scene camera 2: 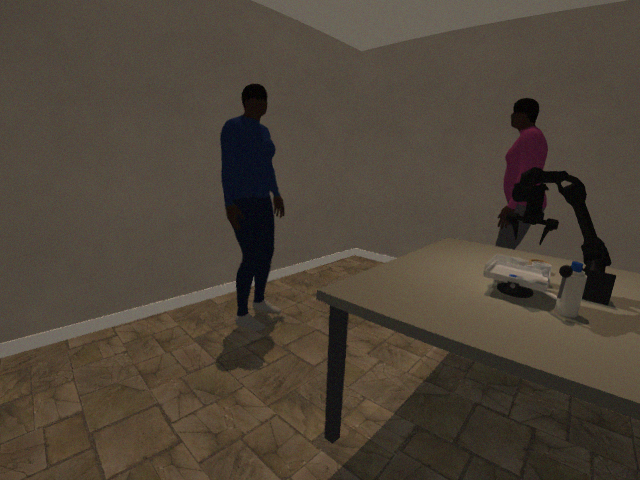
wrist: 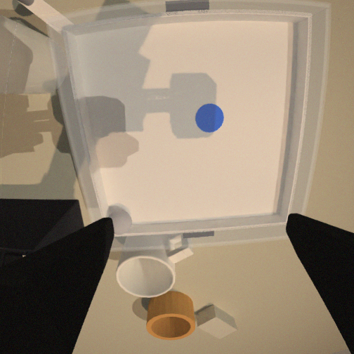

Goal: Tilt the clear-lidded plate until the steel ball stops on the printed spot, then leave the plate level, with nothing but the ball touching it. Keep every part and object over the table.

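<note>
The clear-lidded plate (scene camera 2: 540, 279) (wrist: 301, 110) is a square white tray above a round black base (scene camera 2: 515, 290); in the scene view it appears to slope. Its blue printed spot (scene camera 2: 512, 275) (wrist: 209, 118) lies right of the plate's middle in the wrist view. The grey steel ball (wrist: 120, 219) rests under the lid in the lower left corner, apart from the spot. My gripper (scene camera 2: 528, 240) (wrist: 201, 224) is open and empty, above the plate, with its fingers spread wide towards the plate's lower edge in the wrist view. No finger visibly touches the plate.
A white cup (wrist: 145, 276), an orange hollow cylinder (wrist: 171, 325) and a grey block (wrist: 217, 321) are below the plate in the wrist view. A white bottle (scene camera 2: 570, 297) with a blue cap stands near the arm's base. Two people stand beyond the table (scene camera 2: 413, 304).
</note>
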